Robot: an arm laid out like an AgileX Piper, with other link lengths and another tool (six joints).
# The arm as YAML. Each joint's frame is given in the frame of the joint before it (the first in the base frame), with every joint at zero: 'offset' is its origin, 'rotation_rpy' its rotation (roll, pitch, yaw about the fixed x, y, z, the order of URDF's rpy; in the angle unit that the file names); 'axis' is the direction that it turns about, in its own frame. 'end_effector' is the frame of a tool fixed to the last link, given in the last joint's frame.
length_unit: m
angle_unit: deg
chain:
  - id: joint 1
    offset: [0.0, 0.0, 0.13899]
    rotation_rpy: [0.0, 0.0, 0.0]
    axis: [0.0, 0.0, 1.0]
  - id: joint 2
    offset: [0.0, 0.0, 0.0]
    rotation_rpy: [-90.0, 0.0, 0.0]
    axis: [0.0, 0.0, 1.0]
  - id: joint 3
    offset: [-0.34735, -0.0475, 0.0]
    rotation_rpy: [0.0, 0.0, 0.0]
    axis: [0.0, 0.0, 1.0]
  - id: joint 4
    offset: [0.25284, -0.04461, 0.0]
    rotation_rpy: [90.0, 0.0, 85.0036]
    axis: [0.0, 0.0, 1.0]
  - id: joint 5
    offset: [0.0, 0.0, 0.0]
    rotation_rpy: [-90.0, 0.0, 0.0]
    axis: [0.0, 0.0, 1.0]
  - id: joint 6
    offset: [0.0, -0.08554, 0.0]
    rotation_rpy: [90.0, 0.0, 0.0]
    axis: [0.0, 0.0, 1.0]
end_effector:
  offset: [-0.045, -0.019, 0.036]
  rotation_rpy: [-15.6, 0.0, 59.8]
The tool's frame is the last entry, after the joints.
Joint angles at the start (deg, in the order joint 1, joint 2, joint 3, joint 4, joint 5, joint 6):
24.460 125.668 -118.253 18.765 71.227 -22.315
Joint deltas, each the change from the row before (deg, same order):
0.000 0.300 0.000 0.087 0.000 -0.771
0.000 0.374 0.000 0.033 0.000 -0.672
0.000 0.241 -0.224 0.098 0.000 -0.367
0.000 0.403 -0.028 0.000 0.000 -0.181
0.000 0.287 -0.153 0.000 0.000 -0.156
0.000 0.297 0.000 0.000 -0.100 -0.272
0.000 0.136 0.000 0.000 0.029 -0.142
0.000 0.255 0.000 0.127 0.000 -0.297
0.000 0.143 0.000 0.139 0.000 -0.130
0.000 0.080 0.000 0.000 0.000 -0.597
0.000 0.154 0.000 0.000 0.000 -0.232
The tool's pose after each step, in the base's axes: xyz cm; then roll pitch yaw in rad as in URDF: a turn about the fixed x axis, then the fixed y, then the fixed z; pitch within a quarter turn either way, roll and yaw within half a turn. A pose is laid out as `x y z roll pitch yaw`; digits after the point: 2 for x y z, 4 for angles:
51.44 26.94 30.46 2.4427 0.0149 2.8620
51.51 27.04 30.10 2.4466 0.0144 2.8727
51.59 27.13 30.00 2.4456 0.0157 2.8784
51.69 27.19 29.61 2.4498 0.0119 2.8814
51.78 27.24 29.41 2.4513 0.0112 2.8839
51.86 27.30 29.13 2.4536 0.0104 2.8877
51.88 27.32 28.99 2.4554 0.0092 2.8901
51.92 27.39 28.75 2.4565 0.0064 2.8947
51.94 27.44 28.61 2.4562 0.0039 2.8966
51.94 27.49 28.55 2.4571 0.0070 2.9062
51.97 27.52 28.40 2.4588 0.0065 2.9099

